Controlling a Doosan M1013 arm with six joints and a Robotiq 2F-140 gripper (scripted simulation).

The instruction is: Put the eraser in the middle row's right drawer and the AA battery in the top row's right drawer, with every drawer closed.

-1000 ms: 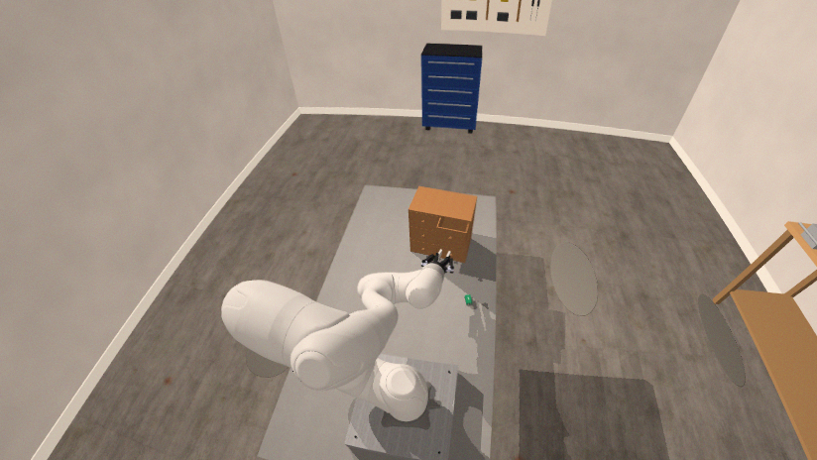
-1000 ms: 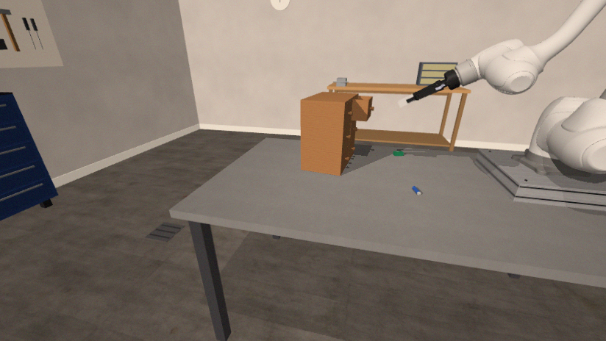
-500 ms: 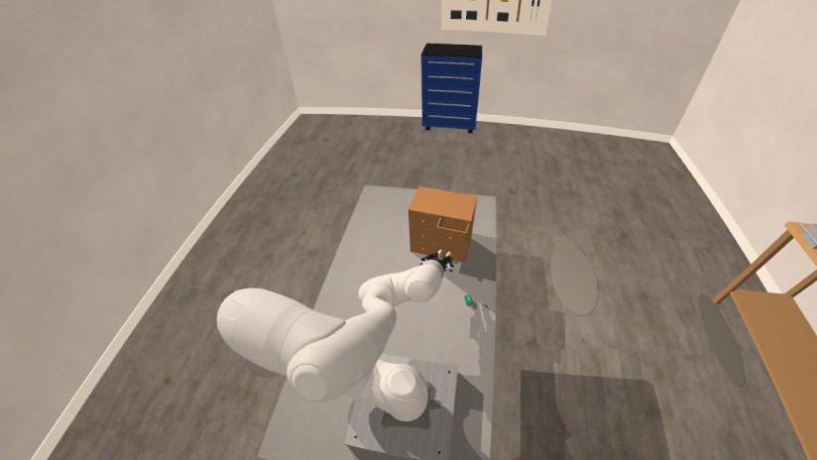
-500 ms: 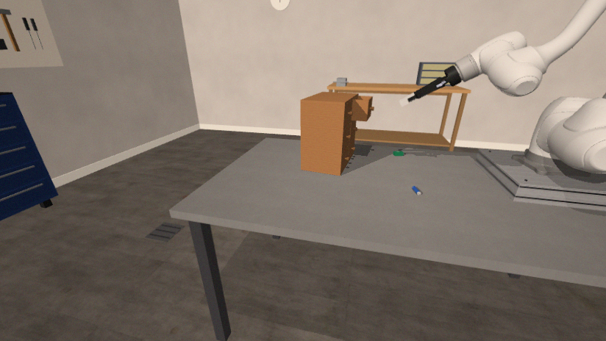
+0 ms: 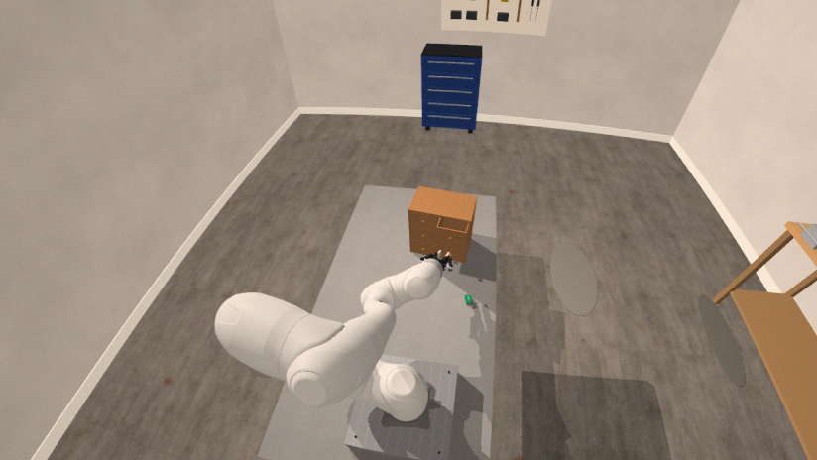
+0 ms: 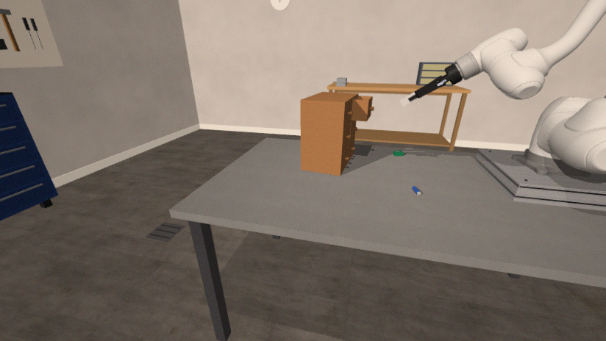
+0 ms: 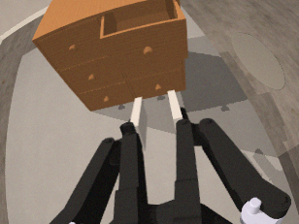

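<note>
The blue AA battery lies 30 cm below my hand, 27 cm to the left of it and 1 cm behind it.
</note>
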